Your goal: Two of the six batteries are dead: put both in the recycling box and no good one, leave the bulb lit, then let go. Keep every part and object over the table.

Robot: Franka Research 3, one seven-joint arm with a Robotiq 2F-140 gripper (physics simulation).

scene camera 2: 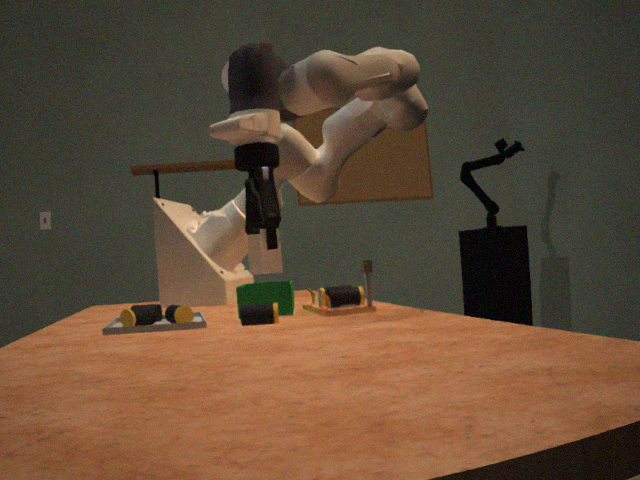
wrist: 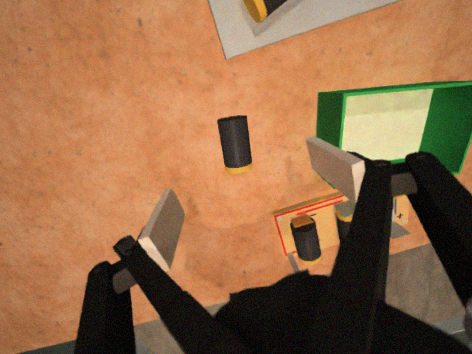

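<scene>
My gripper is open and empty, pointing down above the table. A loose black battery with a yellow end lies on its side on the table, ahead of the fingers in the wrist view. The green recycling box stands beside it; the visible part of its pale floor is bare. The grey tray bears batteries, partly out of the wrist view. The circuit board bears a battery and another half hidden by a finger. I cannot make out the bulb.
A thin post with a brown block rises from the circuit board. The robot's pale base stands behind the table. A dark pedestal with a small black arm stands beyond the table at the right.
</scene>
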